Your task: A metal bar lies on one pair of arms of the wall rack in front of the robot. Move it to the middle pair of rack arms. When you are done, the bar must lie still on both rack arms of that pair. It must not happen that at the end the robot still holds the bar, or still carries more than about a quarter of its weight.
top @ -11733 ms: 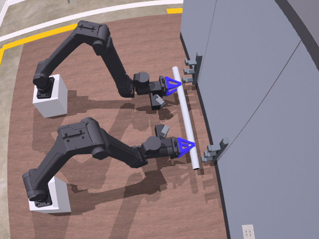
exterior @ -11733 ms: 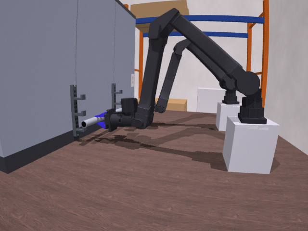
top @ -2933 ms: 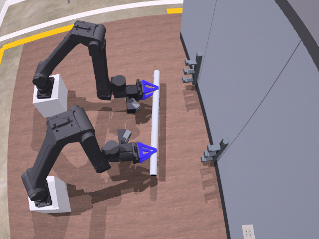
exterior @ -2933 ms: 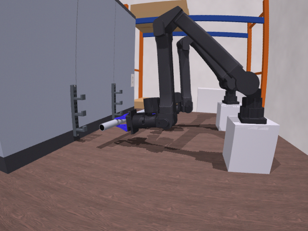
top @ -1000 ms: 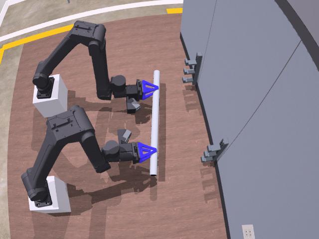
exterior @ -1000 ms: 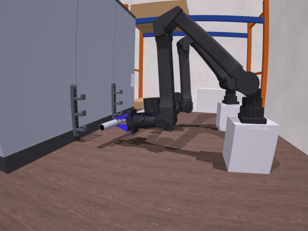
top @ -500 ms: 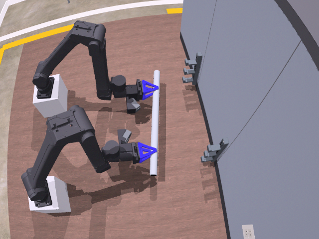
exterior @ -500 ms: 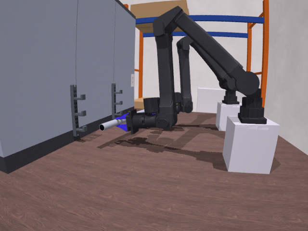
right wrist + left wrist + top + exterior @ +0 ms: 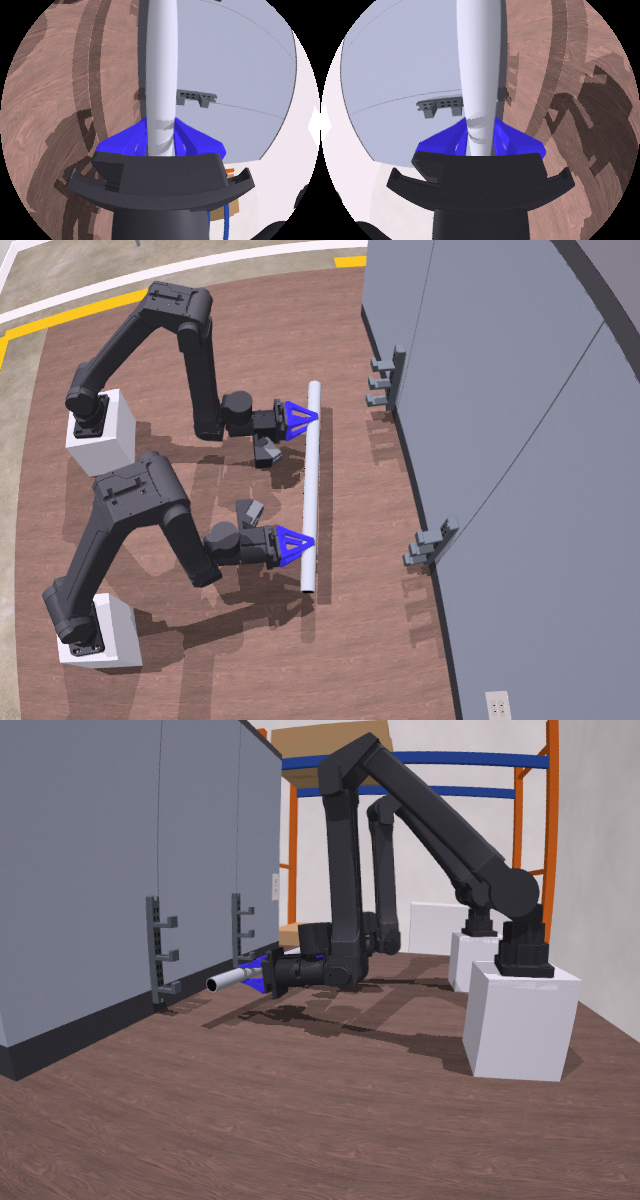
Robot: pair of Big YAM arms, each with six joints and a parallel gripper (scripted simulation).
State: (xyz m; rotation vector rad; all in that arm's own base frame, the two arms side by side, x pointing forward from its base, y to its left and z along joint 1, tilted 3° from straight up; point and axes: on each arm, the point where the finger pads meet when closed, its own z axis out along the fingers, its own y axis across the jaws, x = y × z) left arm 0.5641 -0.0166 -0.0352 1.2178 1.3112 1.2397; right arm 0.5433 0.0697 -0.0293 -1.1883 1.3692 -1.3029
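Now: the metal bar 15 cm to the left of my right hand and 2 cm ahead of it. Also, from my right hand: grey wall panel (41 cm ahead, 34 cm above, 14 cm to the left).
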